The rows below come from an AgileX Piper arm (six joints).
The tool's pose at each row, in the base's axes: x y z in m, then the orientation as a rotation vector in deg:
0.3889, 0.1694, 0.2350, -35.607, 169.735, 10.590
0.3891, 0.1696, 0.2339, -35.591, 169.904, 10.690
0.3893, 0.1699, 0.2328, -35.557, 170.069, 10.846
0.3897, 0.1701, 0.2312, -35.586, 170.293, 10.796
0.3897, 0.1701, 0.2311, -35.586, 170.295, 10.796
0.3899, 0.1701, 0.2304, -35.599, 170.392, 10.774
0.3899, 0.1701, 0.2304, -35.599, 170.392, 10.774
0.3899, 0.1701, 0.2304, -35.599, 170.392, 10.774
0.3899, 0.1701, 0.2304, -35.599, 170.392, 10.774
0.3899, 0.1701, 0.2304, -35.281, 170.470, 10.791
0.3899, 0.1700, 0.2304, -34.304, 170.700, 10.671
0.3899, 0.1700, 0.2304, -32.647, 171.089, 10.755
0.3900, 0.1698, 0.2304, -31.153, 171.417, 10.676
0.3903, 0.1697, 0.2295, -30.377, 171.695, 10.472
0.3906, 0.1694, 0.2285, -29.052, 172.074, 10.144
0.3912, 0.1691, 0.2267, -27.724, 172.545, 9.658
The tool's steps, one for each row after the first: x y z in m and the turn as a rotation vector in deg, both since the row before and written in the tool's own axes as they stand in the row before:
-0.0001, 0.0000, 0.0011, -0.090, 0.150, 0.046
-0.0002, 0.0001, 0.0011, -0.125, 0.138, 0.059
-0.0002, -0.0001, 0.0016, -0.004, 0.225, 0.023
0.0000, 0.0000, 0.0001, 0.000, 0.002, 0.000
-0.0001, -0.0002, 0.0007, -0.001, 0.097, 0.010
0.0000, 0.0000, 0.0000, 0.000, 0.000, 0.000
0.0000, 0.0000, 0.0000, 0.000, 0.000, 0.000
0.0000, 0.0000, 0.0000, 0.000, 0.000, 0.000
0.0000, 0.0000, 0.0000, 0.000, -0.001, 0.215
0.0000, -0.0001, 0.0000, 0.113, 0.005, 0.654
0.0000, 0.0000, 0.0000, 0.001, 0.000, 1.119
0.0000, -0.0002, 0.0000, 0.103, 0.001, 1.000
-0.0001, -0.0003, 0.0009, 0.145, 0.119, 0.532
-0.0001, -0.0005, 0.0010, 0.244, 0.119, 0.893
-0.0003, -0.0007, 0.0018, 0.334, 0.227, 0.903

